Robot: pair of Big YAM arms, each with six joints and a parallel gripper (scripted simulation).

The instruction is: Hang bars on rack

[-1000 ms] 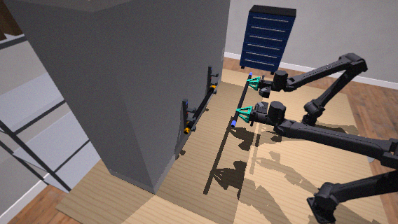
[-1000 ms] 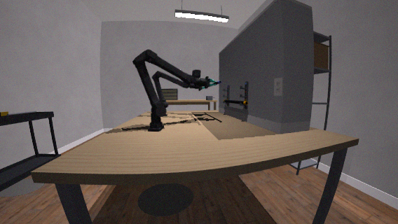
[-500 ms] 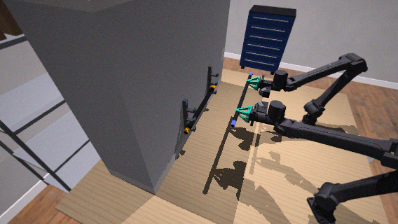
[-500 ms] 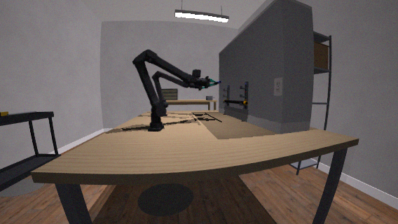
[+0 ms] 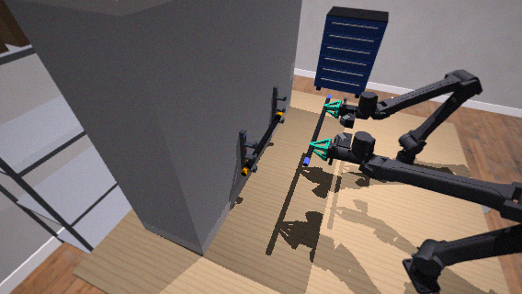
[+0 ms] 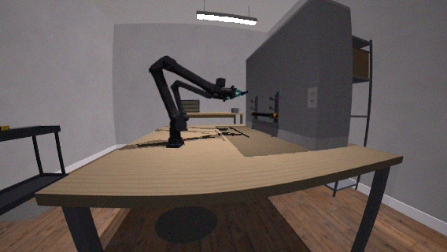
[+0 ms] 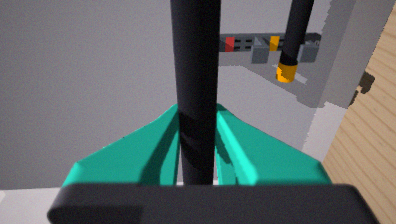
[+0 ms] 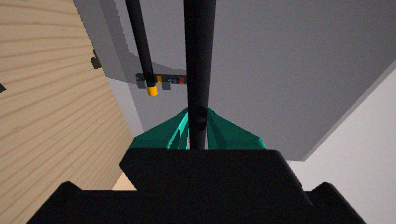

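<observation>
My left gripper is now 1 cm past the blue-ended bar and 15 cm to the left of it. Round my left hand: orange-ended bar: 25 cm ahead, 16 cm to the right, 17 cm below; grey wall block: 43 cm ahead, 19 cm to the right, 10 cm above.
</observation>
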